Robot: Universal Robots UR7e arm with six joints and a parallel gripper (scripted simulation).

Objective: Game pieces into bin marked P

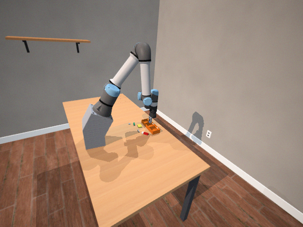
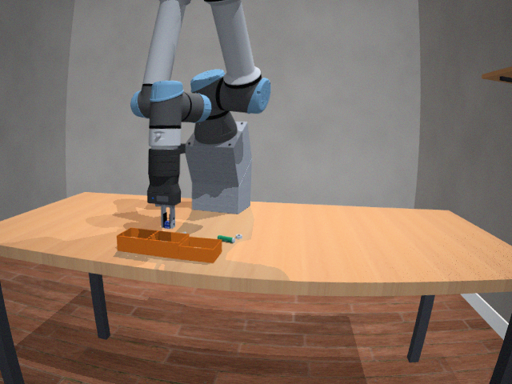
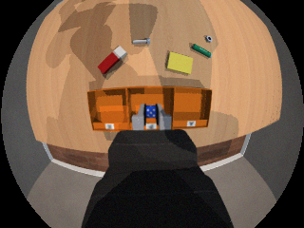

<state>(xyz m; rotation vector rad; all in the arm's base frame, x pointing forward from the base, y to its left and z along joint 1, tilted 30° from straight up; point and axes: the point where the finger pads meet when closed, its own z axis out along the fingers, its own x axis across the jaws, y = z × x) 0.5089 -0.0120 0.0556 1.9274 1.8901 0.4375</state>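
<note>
Right now my hand is 1 cm short of the orange bins and 6 cm above it. Round my hand: yellow block (8 cm behind, 7 cm to the left, 7 cm below); blue piece (1 cm below); red-and-white piece (11 cm behind, 7 cm to the right, 7 cm below).
</note>
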